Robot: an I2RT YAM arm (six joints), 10 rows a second.
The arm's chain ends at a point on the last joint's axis. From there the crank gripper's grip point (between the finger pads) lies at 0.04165 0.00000 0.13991 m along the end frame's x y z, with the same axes.
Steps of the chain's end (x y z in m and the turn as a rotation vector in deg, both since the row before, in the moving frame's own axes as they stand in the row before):
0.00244, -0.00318, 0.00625, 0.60, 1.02, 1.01
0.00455, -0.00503, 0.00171, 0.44, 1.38, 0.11
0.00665, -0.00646, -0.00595, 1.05, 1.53, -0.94
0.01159, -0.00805, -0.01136, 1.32, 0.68, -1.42
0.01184, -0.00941, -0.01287, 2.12, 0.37, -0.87
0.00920, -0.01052, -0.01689, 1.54, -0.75, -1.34
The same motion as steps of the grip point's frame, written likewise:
0.00493, -0.00389, 0.00548, 0.60, 1.02, 1.01
0.00791, -0.00602, 0.00066, 0.44, 1.38, 0.11
0.01034, -0.00973, -0.00714, 1.05, 1.53, -0.94
0.01319, -0.01232, -0.01191, 1.32, 0.68, -1.42
0.01270, -0.01522, -0.01325, 2.12, 0.37, -0.87
0.00731, -0.01524, -0.01642, 1.54, -0.75, -1.34

